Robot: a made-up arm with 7 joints.
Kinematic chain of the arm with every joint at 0, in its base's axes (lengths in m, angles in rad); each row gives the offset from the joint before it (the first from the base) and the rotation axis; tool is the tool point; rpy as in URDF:
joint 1: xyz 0 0.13 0.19 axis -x
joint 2: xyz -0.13 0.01 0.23 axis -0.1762 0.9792 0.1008
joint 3: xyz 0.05 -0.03 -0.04 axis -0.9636 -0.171 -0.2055
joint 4: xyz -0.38 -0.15 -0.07 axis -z
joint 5: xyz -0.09 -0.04 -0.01 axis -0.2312 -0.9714 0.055
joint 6: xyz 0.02 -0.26 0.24 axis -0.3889 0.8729 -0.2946
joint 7: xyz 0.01 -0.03 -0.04 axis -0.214 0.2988 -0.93
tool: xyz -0.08 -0.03 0.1 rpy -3.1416 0 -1.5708
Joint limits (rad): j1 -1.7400..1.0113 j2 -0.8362..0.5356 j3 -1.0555..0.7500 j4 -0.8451..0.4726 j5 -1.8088..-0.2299 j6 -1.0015..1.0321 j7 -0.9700..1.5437
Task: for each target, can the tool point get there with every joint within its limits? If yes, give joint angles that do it. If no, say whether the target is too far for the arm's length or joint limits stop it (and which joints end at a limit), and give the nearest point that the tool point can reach.
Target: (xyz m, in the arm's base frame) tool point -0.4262 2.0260 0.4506
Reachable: no: too far | nearest point -0.4698 0.7814 0.7557 | short by 1.282 m
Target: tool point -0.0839 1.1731 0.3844
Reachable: no: joint limits stop it (at a limit: joint 1, joint 2, joint 3, joint 4, joint 5, joint 6, joint 7) | nearest point -0.0813 0.7585 0.1601 | short by 0.471 m
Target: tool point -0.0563 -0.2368 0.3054
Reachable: yes | joints 0.1936 -0.6304 -0.1123 -0.5754 -1.5248 -0.3829 0.9781
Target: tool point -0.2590 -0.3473 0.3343
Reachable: yes | joints -0.3605 -0.1720 0.2913 -0.3353 -0.9406 0.8585 0.6602
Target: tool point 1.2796 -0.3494 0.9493
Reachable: no: too far | nearest point 0.2145 -0.1308 0.4198 | short by 1.209 m
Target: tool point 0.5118 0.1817 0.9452
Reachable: no: joint limits stop it (at a limit: joint 2, joint 4, joint 7) | nearest point 0.0187 0.1706 0.7832 | short by 0.519 m
